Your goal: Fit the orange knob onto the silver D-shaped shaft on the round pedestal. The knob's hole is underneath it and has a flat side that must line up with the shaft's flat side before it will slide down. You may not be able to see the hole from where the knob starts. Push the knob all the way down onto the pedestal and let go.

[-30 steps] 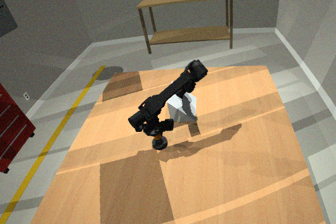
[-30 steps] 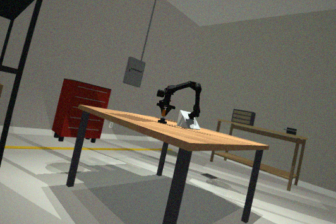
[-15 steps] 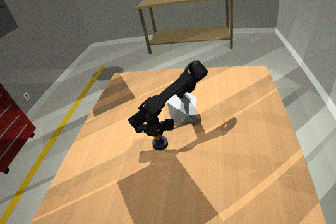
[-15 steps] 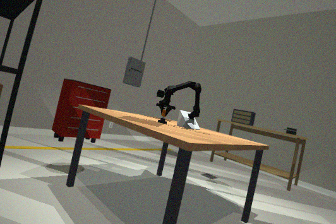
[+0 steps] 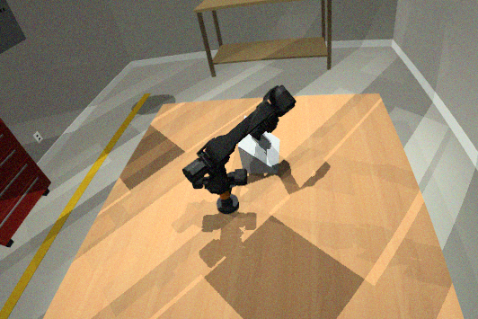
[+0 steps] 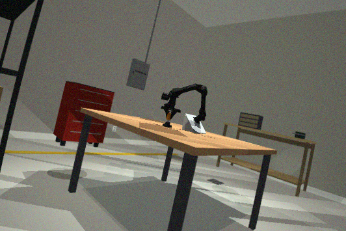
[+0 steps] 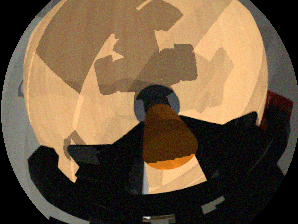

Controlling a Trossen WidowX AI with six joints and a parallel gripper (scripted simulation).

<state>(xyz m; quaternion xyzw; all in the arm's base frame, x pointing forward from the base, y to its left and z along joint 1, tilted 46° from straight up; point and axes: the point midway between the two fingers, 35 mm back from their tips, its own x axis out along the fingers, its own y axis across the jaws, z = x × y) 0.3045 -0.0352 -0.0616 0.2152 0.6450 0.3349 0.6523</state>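
The orange knob lies 3 cm above my gripper tip. From my gripper tip the other things lie so: dark round pedestal: 4 cm below.
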